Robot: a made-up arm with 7 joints. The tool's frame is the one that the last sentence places.
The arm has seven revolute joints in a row. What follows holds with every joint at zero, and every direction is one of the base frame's. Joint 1 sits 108.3 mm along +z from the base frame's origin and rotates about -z. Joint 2 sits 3.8 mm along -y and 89.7 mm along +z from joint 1 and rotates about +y. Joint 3 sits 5.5 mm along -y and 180.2 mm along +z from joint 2 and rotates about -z. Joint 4 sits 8.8 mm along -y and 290.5 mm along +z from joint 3 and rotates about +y. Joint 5 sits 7.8 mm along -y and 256.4 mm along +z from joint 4 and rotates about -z. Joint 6 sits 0.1 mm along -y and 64.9 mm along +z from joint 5 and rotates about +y. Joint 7 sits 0.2 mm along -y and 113.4 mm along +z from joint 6 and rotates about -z. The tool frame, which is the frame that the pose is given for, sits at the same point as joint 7; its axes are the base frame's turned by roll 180, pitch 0 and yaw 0 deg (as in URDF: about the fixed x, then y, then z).
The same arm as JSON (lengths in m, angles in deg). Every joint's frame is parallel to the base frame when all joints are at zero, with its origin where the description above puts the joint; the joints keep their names.
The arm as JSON. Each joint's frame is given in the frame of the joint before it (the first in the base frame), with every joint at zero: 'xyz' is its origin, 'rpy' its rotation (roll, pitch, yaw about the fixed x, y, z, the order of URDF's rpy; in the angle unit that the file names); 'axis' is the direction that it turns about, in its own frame. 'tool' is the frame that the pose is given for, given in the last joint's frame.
{"units": {"length": "m", "angle": "deg"}, "joints": [
  {"name": "joint 1", "type": "revolute", "origin": {"xyz": [0.0, 0.0, 0.1083], "rpy": [0.0, 0.0, 0.0]}, "axis": "-z"},
  {"name": "joint 2", "type": "revolute", "origin": {"xyz": [0.0, -0.0038, 0.0897], "rpy": [0.0, 0.0, 0.0]}, "axis": "+y"},
  {"name": "joint 3", "type": "revolute", "origin": {"xyz": [0.0, -0.0055, 0.1802], "rpy": [0.0, 0.0, 0.0]}, "axis": "-z"},
  {"name": "joint 4", "type": "revolute", "origin": {"xyz": [0.0, -0.0088, 0.2905], "rpy": [0.0, 0.0, 0.0]}, "axis": "+y"},
  {"name": "joint 5", "type": "revolute", "origin": {"xyz": [0.0, -0.0078, 0.2564], "rpy": [0.0, 0.0, 0.0]}, "axis": "-z"},
  {"name": "joint 6", "type": "revolute", "origin": {"xyz": [0.0, -0.0001, 0.0649], "rpy": [0.0, 0.0, 0.0]}, "axis": "+y"},
  {"name": "joint 7", "type": "revolute", "origin": {"xyz": [0.0, -0.0002, 0.1134], "rpy": [0.0, 0.0, 0.0]}, "axis": "-z"}
], "tool": {"origin": {"xyz": [0.0, 0.0, 0.0], "rpy": [180.0, 0.0, 0.0]}}}

